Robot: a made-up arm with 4 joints.
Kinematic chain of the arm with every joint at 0, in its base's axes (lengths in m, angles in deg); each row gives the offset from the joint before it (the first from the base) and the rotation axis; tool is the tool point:
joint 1: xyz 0 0 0.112 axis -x
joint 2: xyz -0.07 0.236 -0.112 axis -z
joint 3: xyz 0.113 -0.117 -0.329 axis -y
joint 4: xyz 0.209 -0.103 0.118 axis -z
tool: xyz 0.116 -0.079 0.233
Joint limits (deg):
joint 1: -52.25..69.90
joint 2: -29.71..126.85
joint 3: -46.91..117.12
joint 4: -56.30..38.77
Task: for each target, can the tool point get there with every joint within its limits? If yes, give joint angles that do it. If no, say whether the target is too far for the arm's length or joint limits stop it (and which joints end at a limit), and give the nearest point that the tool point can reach.
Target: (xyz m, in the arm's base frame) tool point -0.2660 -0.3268 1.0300
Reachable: no: joint limits stop it (at a limit: joint 1) | nearest point -0.1696 -0.3544 0.3859 | short by 0.652 m
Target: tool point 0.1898 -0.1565 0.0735
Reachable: yes | joints 3.76 28.75 7.25 -35.63
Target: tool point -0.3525 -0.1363 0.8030
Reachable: no: joint limits stop it (at a limit: joint 1) | nearest point -0.2373 -0.2498 0.3569 | short by 0.475 m
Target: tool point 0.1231 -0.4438 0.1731
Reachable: yes | joints 43.49 45.48 -24.61 -7.57
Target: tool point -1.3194 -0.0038 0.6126
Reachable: no: too far | nearest point -0.5659 0.1617 0.1893 | short by 0.880 m
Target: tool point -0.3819 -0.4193 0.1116
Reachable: yes | joints 40.68 89.66 -27.47 8.45
